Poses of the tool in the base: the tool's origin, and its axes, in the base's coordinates. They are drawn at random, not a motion.
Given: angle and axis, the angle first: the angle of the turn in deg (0 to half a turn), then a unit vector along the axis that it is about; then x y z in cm.
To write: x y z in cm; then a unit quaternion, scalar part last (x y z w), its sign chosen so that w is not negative. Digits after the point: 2 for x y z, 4 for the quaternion.
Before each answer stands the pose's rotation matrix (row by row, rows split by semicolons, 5 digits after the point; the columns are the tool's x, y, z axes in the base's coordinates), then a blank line. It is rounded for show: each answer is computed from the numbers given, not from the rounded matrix.
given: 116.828, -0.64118, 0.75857, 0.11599, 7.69, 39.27, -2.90
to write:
0.14534 -0.80940 0.56899; -0.60239 0.38382 0.69987; -0.78486 -0.44447 -0.43179

7.69, 39.27, -2.90, -0.5462, 0.6462, 0.0988, 0.5238
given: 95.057, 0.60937, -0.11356, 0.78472, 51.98, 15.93, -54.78
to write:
0.31591 -0.85696 0.40721; 0.70636 -0.07411 -0.70396; 0.63345 0.51003 0.58191

51.98, 15.93, -54.78, 0.4495, -0.0838, 0.5788, 0.6752
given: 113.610, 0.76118, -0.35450, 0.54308, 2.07, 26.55, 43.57
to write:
0.41094 -0.87553 0.25412; 0.11971 -0.22451 -0.96709; 0.90377 0.42784 0.01255

2.07, 26.55, 43.57, 0.6370, -0.2966, 0.4545, 0.5475
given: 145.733, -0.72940, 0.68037, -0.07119, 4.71, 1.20, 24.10
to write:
0.14528 -0.86630 0.47792; -0.94647 0.01904 0.32223; -0.28824 -0.49915 -0.81717

4.71, 1.20, 24.10, -0.6970, 0.6502, -0.0680, 0.2946
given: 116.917, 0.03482, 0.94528, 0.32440, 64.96, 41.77, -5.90
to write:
-0.45094 -0.24144 0.85928; 0.33707 0.84536 0.41442; -0.82646 0.47652 -0.29982

64.96, 41.77, -5.90, 0.0297, 0.8056, 0.2765, 0.5231
